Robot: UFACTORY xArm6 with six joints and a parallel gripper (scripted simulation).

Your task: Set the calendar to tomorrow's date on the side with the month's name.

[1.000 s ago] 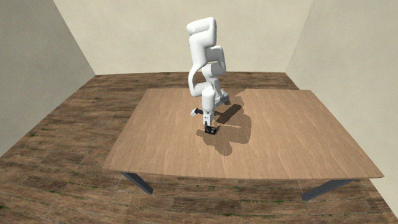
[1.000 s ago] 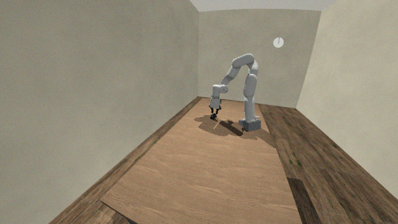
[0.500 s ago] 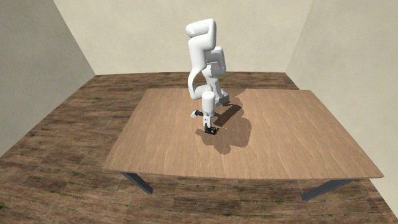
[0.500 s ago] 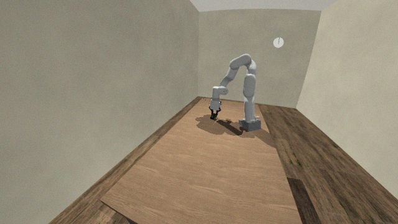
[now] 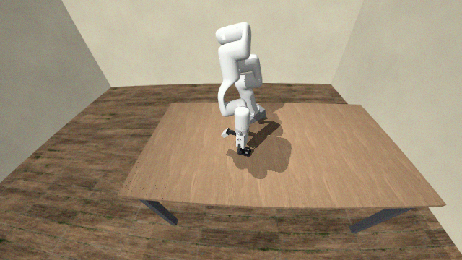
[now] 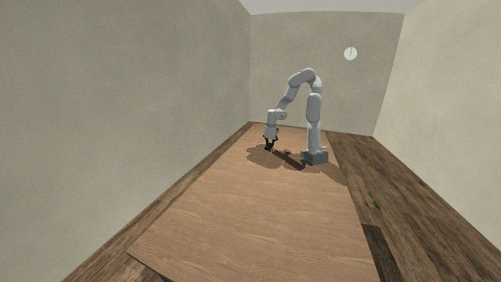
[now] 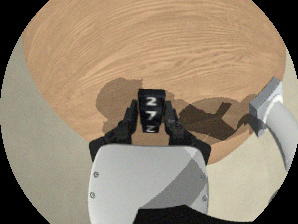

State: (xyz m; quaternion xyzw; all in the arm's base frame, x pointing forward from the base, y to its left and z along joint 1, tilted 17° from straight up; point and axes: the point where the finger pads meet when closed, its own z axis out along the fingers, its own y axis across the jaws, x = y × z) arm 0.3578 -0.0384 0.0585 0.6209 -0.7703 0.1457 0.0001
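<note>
Right now the calendar cube is 30 mm to the left of my hand, 10 mm below it and 10 mm ahead of it.
</note>
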